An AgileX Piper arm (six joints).
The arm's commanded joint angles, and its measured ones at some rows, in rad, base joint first. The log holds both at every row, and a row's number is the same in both.
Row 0, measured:
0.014 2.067 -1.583 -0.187 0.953 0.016
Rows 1 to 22, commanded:
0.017 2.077 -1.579 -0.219 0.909 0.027
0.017 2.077 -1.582 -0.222 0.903 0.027
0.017 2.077 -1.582 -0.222 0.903 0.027
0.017 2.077 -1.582 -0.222 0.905 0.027
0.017 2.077 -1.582 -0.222 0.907 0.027
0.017 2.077 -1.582 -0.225 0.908 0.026
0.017 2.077 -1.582 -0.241 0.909 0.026
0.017 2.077 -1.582 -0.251 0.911 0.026
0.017 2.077 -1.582 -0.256 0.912 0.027
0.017 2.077 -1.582 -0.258 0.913 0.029
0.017 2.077 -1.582 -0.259 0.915 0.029
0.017 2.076 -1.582 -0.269 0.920 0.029
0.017 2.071 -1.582 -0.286 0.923 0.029
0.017 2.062 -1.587 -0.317 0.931 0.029
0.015 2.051 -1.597 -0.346 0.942 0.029
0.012 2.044 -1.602 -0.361 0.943 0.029
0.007 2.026 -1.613 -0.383 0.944 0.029
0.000 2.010 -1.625 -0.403 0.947 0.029
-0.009 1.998 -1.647 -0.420 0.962 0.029
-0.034 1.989 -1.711 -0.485 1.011 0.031
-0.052 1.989 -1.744 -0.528 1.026 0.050
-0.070 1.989 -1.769 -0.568 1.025 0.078
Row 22, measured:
-0.044 2.000 -1.739 -0.500 1.010 0.044
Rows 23 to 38, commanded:
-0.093 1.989 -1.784 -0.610 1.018 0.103
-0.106 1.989 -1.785 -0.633 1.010 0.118
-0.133 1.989 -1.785 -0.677 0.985 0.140
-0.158 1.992 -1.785 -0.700 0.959 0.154
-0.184 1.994 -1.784 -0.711 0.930 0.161
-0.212 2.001 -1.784 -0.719 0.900 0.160
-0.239 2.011 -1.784 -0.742 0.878 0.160
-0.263 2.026 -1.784 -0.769 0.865 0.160
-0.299 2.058 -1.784 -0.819 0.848 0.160
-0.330 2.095 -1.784 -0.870 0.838 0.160
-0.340 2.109 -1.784 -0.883 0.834 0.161
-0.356 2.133 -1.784 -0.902 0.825 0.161
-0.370 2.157 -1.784 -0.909 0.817 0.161
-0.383 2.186 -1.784 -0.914 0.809 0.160
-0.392 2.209 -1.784 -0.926 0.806 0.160
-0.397 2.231 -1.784 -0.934 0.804 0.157
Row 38, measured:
-0.386 2.208 -1.779 -0.905 0.822 0.154
